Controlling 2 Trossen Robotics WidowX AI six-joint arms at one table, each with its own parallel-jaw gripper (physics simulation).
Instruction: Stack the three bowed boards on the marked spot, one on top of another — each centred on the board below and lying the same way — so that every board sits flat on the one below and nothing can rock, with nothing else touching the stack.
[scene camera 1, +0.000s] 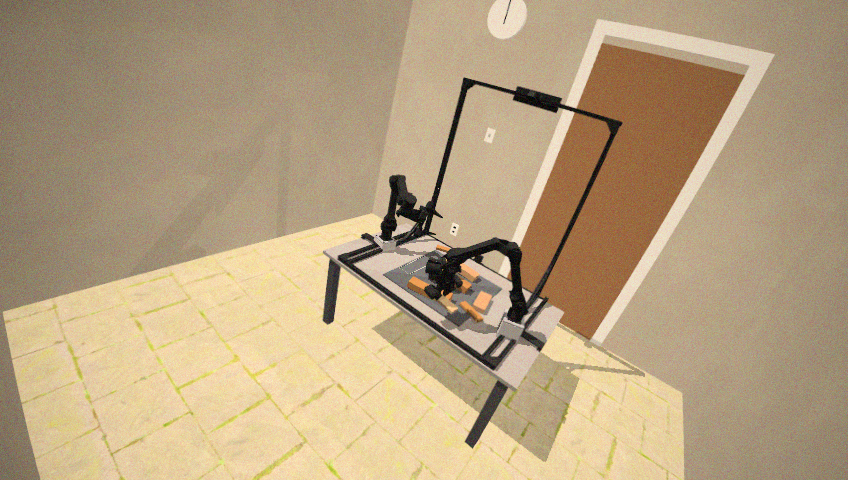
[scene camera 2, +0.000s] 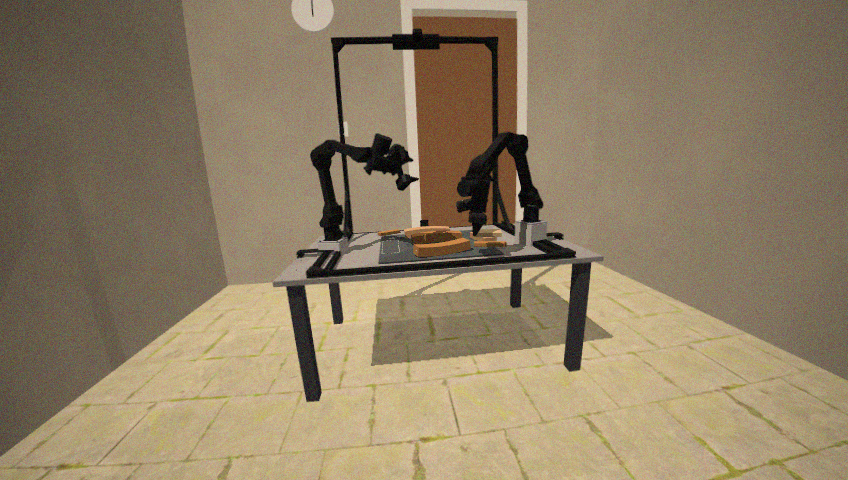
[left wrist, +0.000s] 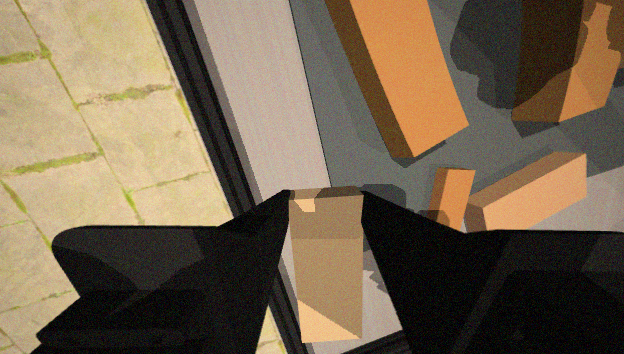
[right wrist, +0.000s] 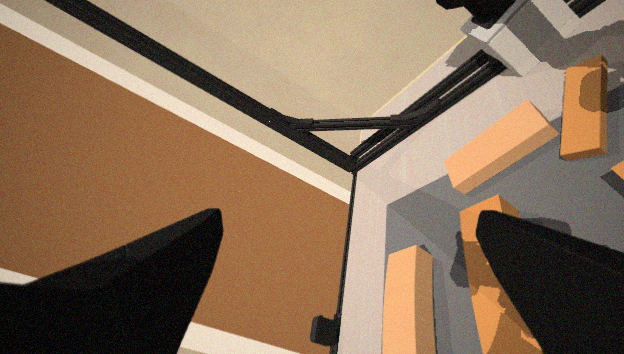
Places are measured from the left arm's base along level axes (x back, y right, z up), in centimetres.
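Where they show: left gripper, fingertip midpoint: (scene camera 1: 439, 298) (scene camera 2: 474, 233) (left wrist: 324, 197); right gripper, fingertip midpoint: (scene camera 1: 439, 226) (scene camera 2: 415, 169) (right wrist: 348, 221); left arm's base, link origin: (scene camera 1: 514, 318) (scene camera 2: 531, 221) (right wrist: 496, 7); right arm's base, link origin: (scene camera 1: 385, 238) (scene camera 2: 332, 239).
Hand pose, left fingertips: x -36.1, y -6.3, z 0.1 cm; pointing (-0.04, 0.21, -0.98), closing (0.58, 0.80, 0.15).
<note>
Things, the pixels of their centre, and the offset from my left fingertips. "spot": a spot on its surface instead. Level surfaces: height alone.
- narrow tan wooden piece, body centre: (left wrist: 327, 267) (scene camera 2: 486, 233) (scene camera 1: 446, 304) dx +4.1, dy -2.5, dz +0.1 cm
- dark grey mat, surface height: dz -9.5 cm
- long orange bowed board, body centre: (left wrist: 387, 26) (scene camera 2: 442, 246) (scene camera 1: 430, 290) dx -6.6, dy +13.1, dz -6.8 cm
- marked spot, surface spot: (scene camera 2: 395, 245) spot: dx -18.3, dy +37.0, dz -9.5 cm
- orange piece, body centre: (scene camera 2: 389, 232) (scene camera 1: 445, 249) dx -10.6, dy +66.5, dz -9.3 cm
My left gripper (left wrist: 324, 197) (scene camera 2: 475, 228) is shut on a narrow tan wooden piece (left wrist: 326, 253) and holds it above the front edge of the dark grey mat (scene camera 1: 489, 286) (left wrist: 346, 147). A long orange bowed board (left wrist: 409, 77) (scene camera 1: 418, 284) (scene camera 2: 441, 248) lies on the mat just beyond the fingers. More orange boards (scene camera 1: 470, 272) (scene camera 2: 432, 234) lie behind it, partly hidden by the left arm. The marked spot (scene camera 1: 412, 265) (scene camera 2: 395, 245), a white outline, is at the mat's left end. My right gripper (scene camera 1: 434, 210) (scene camera 2: 408, 181) is open and empty, high above the table's back left.
Smaller orange blocks (scene camera 1: 482, 301) (scene camera 1: 471, 310) (left wrist: 451, 197) lie on the mat near the left arm's base. Another orange piece (scene camera 1: 443, 248) lies at the back. A black rail (left wrist: 205, 116) runs along the table's front edge. A black camera frame (scene camera 1: 451, 143) stands behind the table.
</note>
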